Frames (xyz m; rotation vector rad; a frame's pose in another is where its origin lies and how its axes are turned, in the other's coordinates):
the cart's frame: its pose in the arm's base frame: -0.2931 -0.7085 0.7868 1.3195 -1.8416 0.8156
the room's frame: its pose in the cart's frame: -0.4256 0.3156 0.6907 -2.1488 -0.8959 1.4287
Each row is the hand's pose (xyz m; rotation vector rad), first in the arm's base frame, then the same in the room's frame.
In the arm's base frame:
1: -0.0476 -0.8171 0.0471 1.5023 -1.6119 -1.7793
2: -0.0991 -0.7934 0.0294 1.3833 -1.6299 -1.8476
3: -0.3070 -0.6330 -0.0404 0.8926 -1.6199 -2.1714
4: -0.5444 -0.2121 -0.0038 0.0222 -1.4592 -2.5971
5: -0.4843 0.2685 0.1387 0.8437 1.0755 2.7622
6: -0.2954 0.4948 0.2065 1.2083 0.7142 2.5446
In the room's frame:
1: -0.2536 0.4720 0.2810 -0.2571 1.4259 -1.5022
2: -0.2174 0.4268 0.2944 -0.2946 1.3900 -1.4140
3: -0.0317 0.2577 0.3978 -0.5182 1.2247 -1.0698
4: 0.3833 0.1839 0.6370 -0.8683 0.8802 -0.5327
5: 0.7085 0.4095 0.9504 -1.1949 0.4585 -0.0523
6: 0.7643 0.6349 1.1443 -1.3805 0.1703 0.1938

